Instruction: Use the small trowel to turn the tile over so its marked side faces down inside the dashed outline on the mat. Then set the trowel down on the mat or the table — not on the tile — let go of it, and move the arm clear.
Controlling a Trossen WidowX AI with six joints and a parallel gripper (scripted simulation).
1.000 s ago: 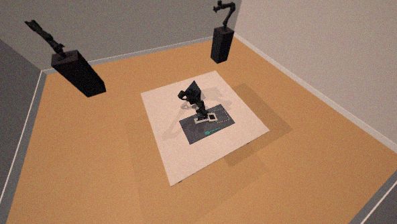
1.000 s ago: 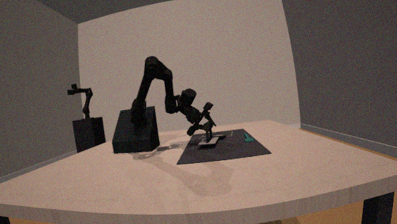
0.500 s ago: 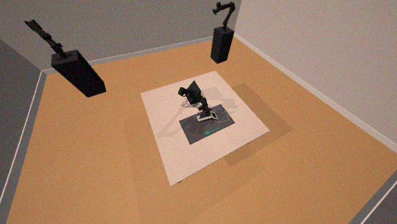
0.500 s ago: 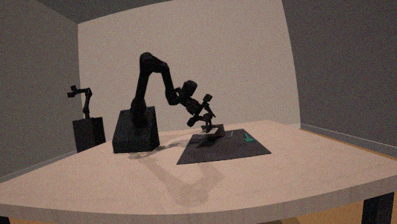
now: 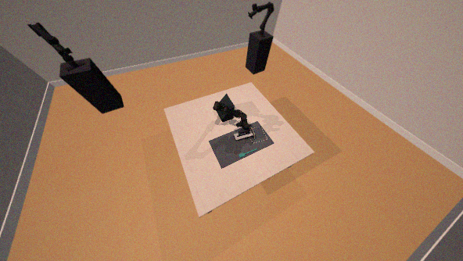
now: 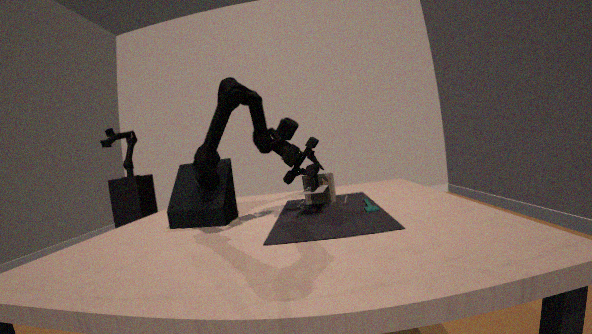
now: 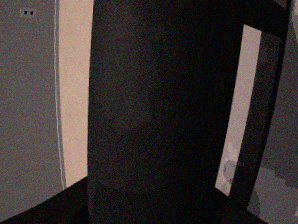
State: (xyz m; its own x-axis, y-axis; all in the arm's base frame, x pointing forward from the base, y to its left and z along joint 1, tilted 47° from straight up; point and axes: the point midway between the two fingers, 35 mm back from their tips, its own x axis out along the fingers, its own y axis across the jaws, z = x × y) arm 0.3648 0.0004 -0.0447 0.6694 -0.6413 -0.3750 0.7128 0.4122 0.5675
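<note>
The white tile lies 1 cm behind my gripper tip, 9 cm to the left of it and 6 cm below it. The rest, counted from my gripper tip: teal trowel: 14 cm ahead, 9 cm to the right, 12 cm below; dark mat: 1 cm ahead, 5 cm to the right, 14 cm below.
</note>
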